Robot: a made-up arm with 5 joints. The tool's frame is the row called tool.
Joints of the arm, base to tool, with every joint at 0 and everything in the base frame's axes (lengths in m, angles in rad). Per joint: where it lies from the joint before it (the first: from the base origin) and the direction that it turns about. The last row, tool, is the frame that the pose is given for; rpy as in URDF.
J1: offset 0.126 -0.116 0.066 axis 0 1 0
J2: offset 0.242 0.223 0.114 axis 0 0 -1
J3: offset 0.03 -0.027 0.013 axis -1 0 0
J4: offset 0.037 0.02 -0.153 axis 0 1 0
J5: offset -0.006 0.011 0.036 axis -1 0 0
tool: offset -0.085 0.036 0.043 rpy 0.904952 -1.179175 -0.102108
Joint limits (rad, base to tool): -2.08..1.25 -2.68..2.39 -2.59..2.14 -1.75..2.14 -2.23..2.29
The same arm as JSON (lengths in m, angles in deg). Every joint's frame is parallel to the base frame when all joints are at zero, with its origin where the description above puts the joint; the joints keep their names.
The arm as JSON. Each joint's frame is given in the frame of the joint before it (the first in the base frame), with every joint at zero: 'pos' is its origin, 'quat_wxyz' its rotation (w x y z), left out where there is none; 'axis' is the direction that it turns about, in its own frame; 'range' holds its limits. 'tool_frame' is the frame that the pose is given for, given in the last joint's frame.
{
  "length_unit": "m",
  "angle_unit": "deg",
  "joints": [
    {
      "joint": "J1",
      "pos": [
        0.126,
        -0.116,
        0.066
      ],
      "axis": "+y",
      "range": [
        -119.18,
        71.62
      ]
    },
    {
      "joint": "J2",
      "pos": [
        0.242,
        0.223,
        0.114
      ],
      "axis": "-z",
      "range": [
        -153.55,
        136.94
      ]
    },
    {
      "joint": "J3",
      "pos": [
        0.03,
        -0.027,
        0.013
      ],
      "axis": "-x",
      "range": [
        -148.4,
        122.61
      ]
    },
    {
      "joint": "J4",
      "pos": [
        0.037,
        0.02,
        -0.153
      ],
      "axis": "+y",
      "range": [
        -100.27,
        122.61
      ]
    },
    {
      "joint": "J5",
      "pos": [
        -0.006,
        0.011,
        0.036
      ],
      "axis": "-x",
      "range": [
        -127.77,
        131.21
      ]
    }
  ],
  "tool_frame": {
    "pos": [
      -0.085,
      0.036,
      0.043
    ],
    "quat_wxyz": [
      0.758958,
      0.33739,
      -0.517957,
      0.204623
    ]
  }
}

